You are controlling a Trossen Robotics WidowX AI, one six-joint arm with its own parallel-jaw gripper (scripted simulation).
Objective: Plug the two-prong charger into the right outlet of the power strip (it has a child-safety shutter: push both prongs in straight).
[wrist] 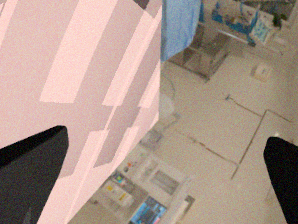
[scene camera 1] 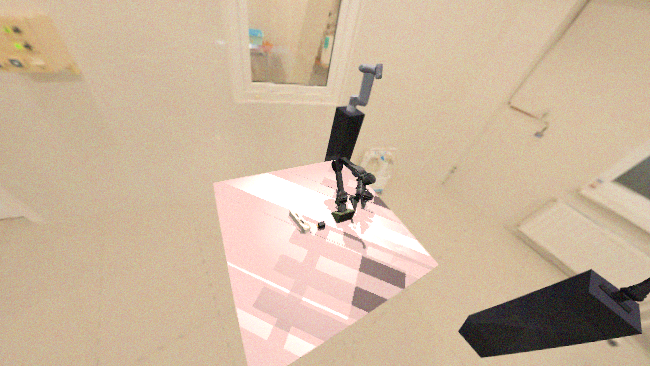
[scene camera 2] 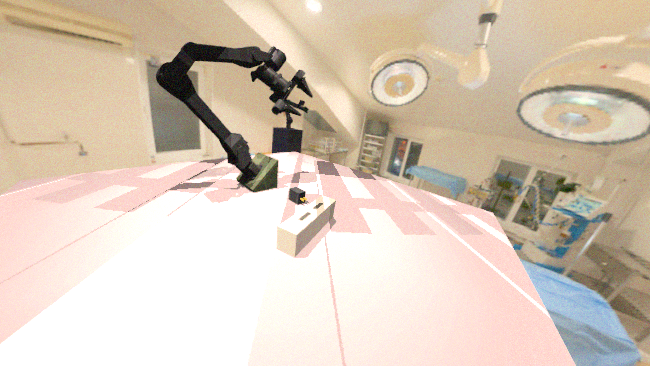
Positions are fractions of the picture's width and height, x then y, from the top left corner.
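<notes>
My gripper (scene camera 2: 0.47, 0.29) is holding nothing, and it's open. You'd see that same gripper (wrist: 0.57, 0.63) in the wrist view too.
</notes>
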